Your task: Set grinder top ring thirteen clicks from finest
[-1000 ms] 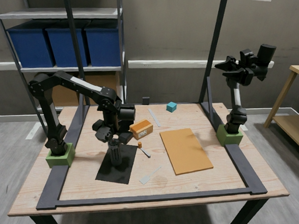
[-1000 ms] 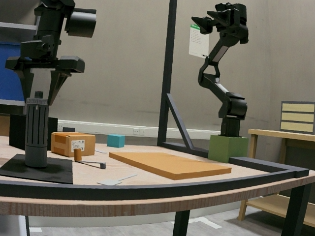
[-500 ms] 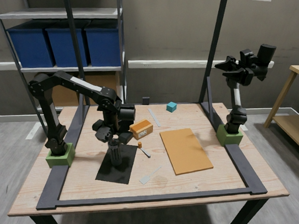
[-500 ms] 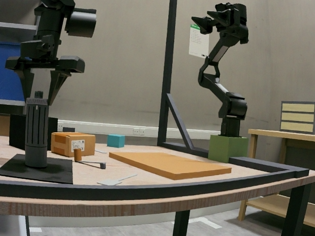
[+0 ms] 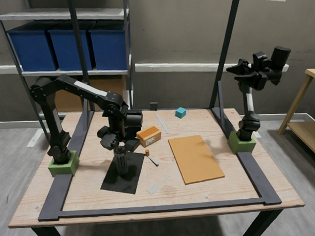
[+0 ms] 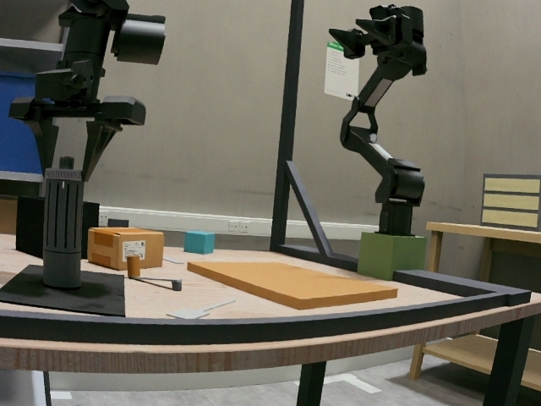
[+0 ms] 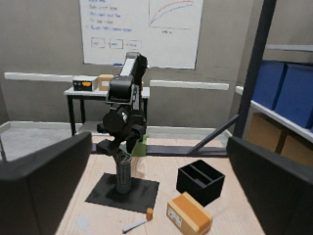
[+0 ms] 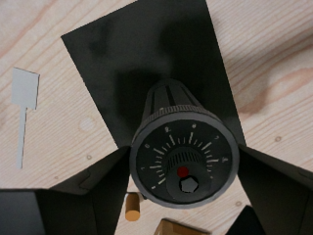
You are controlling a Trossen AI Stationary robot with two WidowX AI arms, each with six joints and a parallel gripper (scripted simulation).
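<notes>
Right now my right hand is 3 cm above the top ring. Round my right hand: dark hand grinder: 1 cm ahead, 6 cm below; then crank: 5 cm behind, 15 cm to the left, 16 cm below; then black mat: 1 cm behind, 1 cm to the left, 17 cm below.
</notes>
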